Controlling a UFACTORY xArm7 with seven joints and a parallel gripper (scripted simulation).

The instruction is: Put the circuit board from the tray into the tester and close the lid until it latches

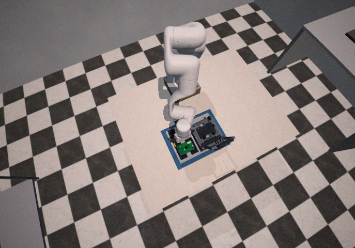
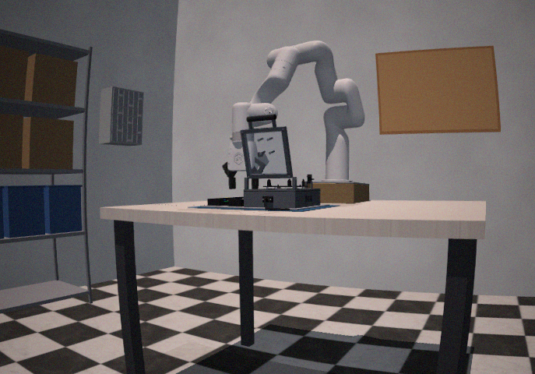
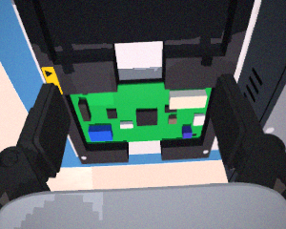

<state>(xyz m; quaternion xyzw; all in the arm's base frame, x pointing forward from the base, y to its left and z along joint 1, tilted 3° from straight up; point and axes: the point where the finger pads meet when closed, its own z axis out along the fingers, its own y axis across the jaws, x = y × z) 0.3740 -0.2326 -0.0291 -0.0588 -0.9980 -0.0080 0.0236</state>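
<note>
Right now the green circuit board is 6 cm ahead of my hand and 5 cm below it. Round my hand: tester lid (16 cm ahead, 15 cm to the left, 12 cm above); then latch hook (23 cm to the left, 2 cm behind, 2 cm above).
</note>
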